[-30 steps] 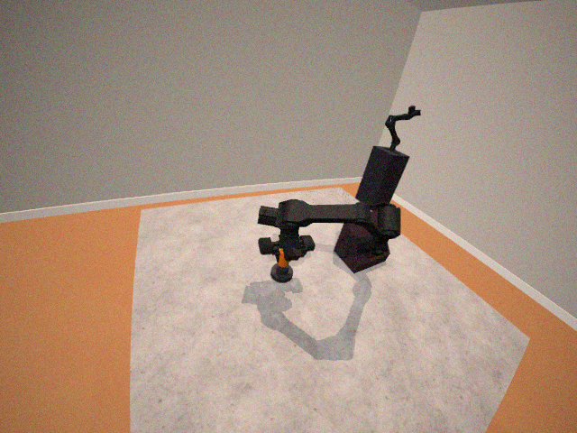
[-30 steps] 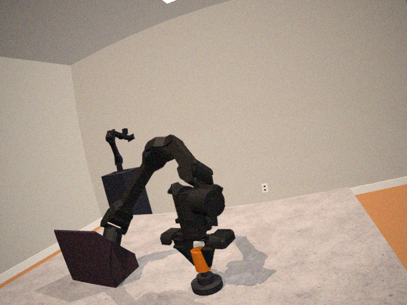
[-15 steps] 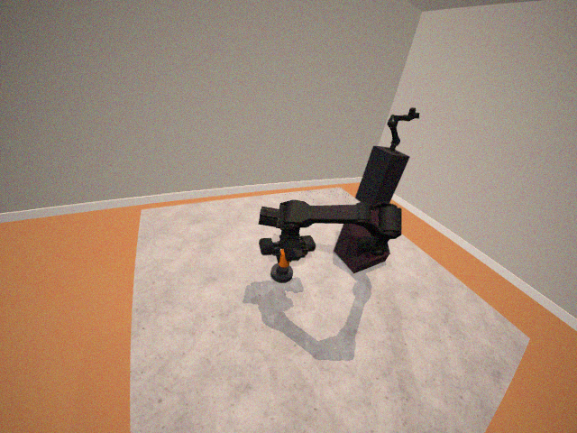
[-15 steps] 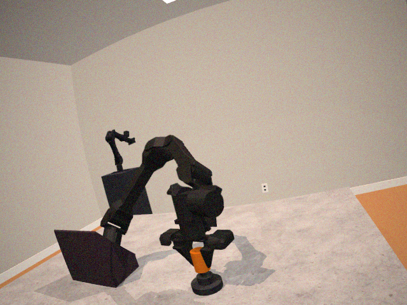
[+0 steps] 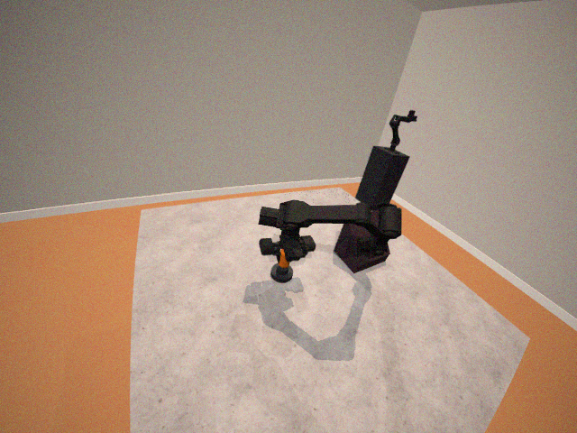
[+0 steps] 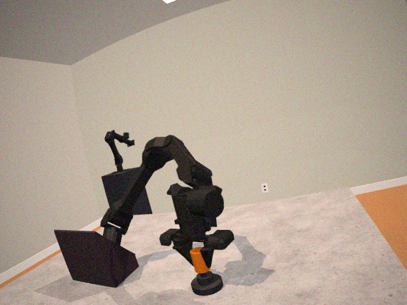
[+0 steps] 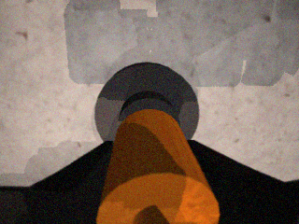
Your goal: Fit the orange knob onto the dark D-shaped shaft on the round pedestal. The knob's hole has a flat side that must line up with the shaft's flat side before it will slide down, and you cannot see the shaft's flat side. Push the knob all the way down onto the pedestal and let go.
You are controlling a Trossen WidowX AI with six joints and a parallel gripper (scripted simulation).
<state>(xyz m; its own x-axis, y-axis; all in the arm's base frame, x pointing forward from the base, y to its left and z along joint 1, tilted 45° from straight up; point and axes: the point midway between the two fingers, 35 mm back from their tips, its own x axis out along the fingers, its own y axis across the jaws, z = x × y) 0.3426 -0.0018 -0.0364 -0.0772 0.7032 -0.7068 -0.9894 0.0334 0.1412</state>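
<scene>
Now: gripper tip 20 mm below the orange knob. Also, from my gripper tip: round pedestal (40 mm below).
</scene>
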